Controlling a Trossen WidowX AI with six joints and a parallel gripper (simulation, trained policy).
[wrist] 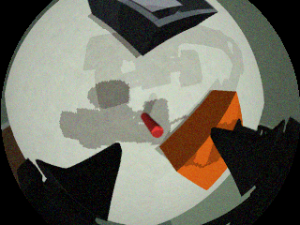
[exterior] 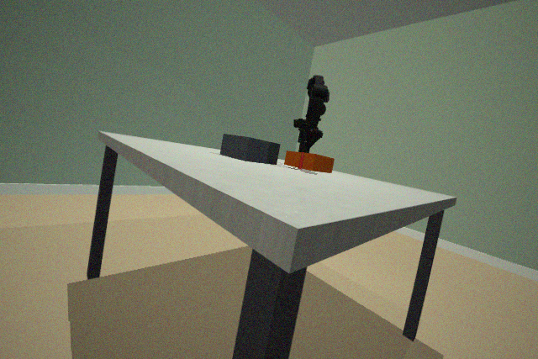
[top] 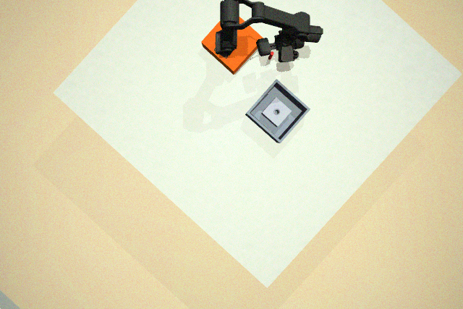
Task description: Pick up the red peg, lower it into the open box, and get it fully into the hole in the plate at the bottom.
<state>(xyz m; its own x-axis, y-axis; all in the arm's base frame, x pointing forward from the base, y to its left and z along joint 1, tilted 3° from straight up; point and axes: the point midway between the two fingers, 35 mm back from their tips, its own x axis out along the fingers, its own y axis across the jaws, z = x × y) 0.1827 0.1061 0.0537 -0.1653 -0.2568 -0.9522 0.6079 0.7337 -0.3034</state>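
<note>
Now: the red peg 7 cm below my gripper tip. The rest, counted from my gripper tip: pale plate 19 cm to the right, 16 cm ahead, 6 cm below; grey box 19 cm to the right, 16 cm ahead, 8 cm below.
</note>
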